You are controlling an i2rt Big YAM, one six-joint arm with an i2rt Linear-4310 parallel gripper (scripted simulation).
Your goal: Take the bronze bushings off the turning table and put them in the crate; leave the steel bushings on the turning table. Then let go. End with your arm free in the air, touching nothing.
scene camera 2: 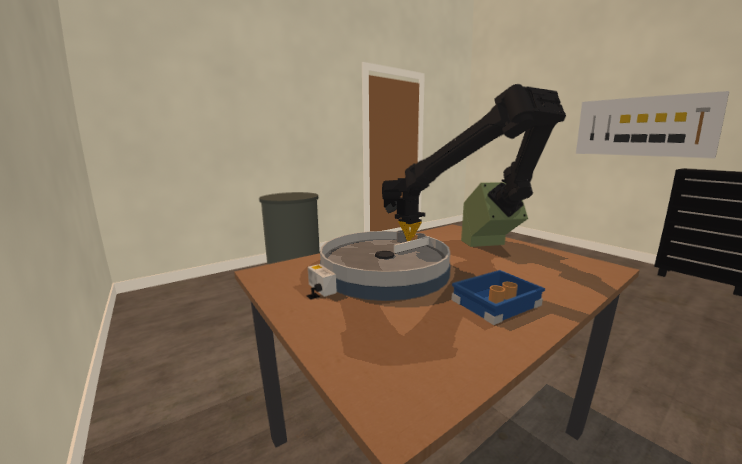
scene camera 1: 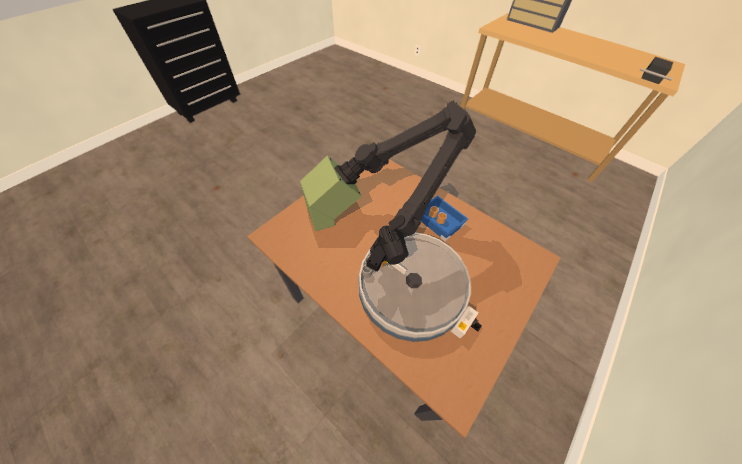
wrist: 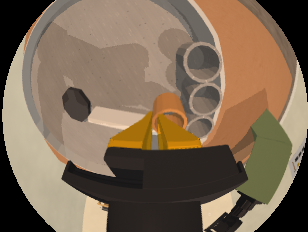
Labels:
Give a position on a grey turning table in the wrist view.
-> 123, 62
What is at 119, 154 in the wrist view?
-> My gripper.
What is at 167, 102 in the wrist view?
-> A bronze bushing.

